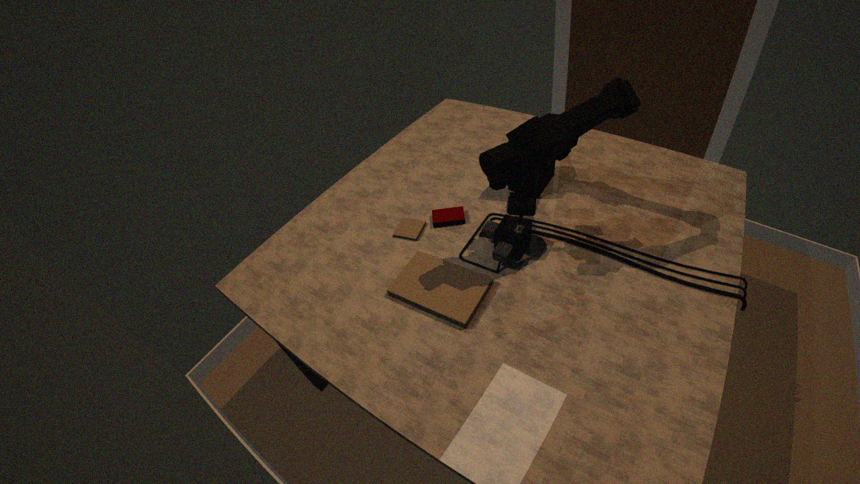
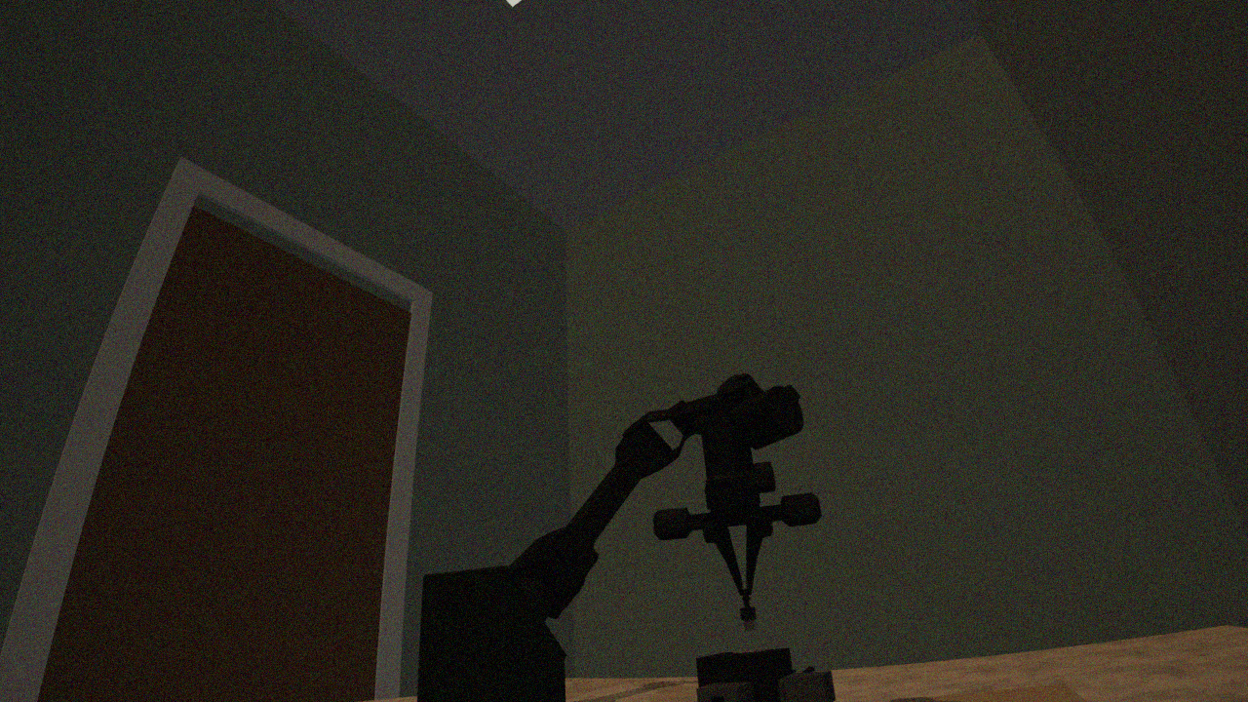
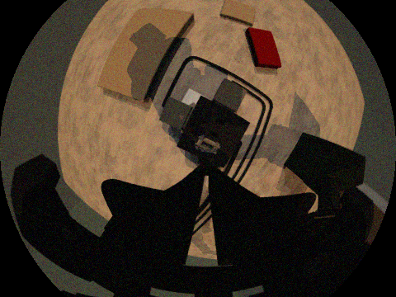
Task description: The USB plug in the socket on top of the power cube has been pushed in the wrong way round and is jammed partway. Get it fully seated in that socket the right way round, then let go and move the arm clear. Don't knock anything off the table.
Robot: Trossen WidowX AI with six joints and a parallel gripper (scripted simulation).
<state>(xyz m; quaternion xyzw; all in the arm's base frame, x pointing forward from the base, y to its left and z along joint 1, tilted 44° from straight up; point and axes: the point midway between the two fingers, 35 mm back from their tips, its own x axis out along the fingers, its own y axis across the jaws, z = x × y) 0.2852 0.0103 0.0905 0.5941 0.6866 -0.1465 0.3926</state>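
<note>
My gripper tip is now 2 cm above the USB plug. From my gripper tip the other things lie so: red block (24 cm to the right, 13 cm below, 2 cm behind); tan tile (32 cm to the right, 13 cm below, 7 cm ahead); tan slab (22 cm ahead, 12 cm to the right, 12 cm below).
</note>
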